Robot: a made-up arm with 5 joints.
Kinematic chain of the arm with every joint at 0, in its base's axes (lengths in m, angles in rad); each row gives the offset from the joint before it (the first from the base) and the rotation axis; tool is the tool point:
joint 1: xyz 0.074 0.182 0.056 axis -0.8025 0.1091 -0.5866
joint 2: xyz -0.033 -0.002 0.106 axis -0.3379 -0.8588 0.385
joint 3: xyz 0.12 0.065 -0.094 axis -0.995 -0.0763 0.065
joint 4: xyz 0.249 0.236 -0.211 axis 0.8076 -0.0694 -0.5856
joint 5: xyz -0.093 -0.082 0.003 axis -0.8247 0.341 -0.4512
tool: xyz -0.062 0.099 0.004
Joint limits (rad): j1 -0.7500..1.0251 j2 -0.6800..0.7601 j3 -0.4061..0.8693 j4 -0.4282..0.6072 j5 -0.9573..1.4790
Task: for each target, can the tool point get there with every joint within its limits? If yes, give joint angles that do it. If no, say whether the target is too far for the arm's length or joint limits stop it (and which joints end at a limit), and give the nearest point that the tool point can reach.
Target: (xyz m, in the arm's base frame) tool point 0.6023 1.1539 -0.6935
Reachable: no: too far | nearest point 0.2873 0.5642 -0.2355 | short by 0.810 m
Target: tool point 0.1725 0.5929 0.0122
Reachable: yes | joints -0.3605 -0.0394 -0.0863 0.3058 -0.1274
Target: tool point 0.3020 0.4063 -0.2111
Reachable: yes | joints 0.4937 -0.4266 -0.2499 0.1184 -0.1069
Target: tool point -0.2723 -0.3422 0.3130
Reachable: no: joint limits stop it (at a limit: joint 1, joint 3, joint 4, joint 5) | nearest point 0.0952 -0.1434 -0.1344 | short by 0.612 m
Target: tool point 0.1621 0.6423 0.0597
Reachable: yes | joints -0.5363 -0.0090 -0.2970 -0.0419 1.0639
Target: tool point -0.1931 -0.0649 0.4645
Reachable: no: joint limits stop it (at a limit: joint 1, joint 2, joint 3, joint 4, joint 5) | nearest point 0.0970 0.4640 0.2418 | short by 0.643 m
